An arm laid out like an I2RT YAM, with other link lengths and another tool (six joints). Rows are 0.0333 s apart.
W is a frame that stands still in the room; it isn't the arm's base.
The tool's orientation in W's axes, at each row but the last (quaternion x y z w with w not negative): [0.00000 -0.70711 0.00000 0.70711]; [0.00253 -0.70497 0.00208 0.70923]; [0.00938 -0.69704 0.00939 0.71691]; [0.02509 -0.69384 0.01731 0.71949]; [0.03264 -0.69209 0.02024 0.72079]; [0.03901 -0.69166 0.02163 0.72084]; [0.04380 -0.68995 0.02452 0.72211]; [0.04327 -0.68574 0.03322 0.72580]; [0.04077 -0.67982 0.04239 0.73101]
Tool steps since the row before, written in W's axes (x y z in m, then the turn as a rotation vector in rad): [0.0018 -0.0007 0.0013 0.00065 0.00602 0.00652]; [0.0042 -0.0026 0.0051 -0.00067 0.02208 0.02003]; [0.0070 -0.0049 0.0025 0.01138 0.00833 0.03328]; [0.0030 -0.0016 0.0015 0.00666 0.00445 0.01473]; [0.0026 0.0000 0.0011 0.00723 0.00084 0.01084]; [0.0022 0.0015 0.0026 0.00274 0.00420 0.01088]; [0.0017 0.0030 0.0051 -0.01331 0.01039 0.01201]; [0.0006 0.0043 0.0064 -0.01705 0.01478 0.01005]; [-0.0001 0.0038 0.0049 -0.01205 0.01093 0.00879]
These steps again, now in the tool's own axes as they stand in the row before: [0.0013 -0.0007 -0.0018 0.00652 0.00602 -0.00065]; [0.0051 -0.0026 -0.0042 0.02001 0.02210 0.00065]; [0.0027 -0.0051 -0.0068 0.03359 0.00804 -0.01066]; [0.0016 -0.0018 -0.0028 0.01492 0.00422 -0.00638]; [0.0012 -0.0002 -0.0025 0.01111 0.00051 -0.00683]; [0.0027 0.0014 -0.0022 0.01089 0.00424 -0.00265]; [0.0051 0.0030 -0.0018 0.01111 0.01197 0.01275]; [0.0064 0.0043 -0.0007 0.00889 0.01670 0.01588]; [0.0049 0.0038 0.0000 0.00797 0.01229 0.01129]
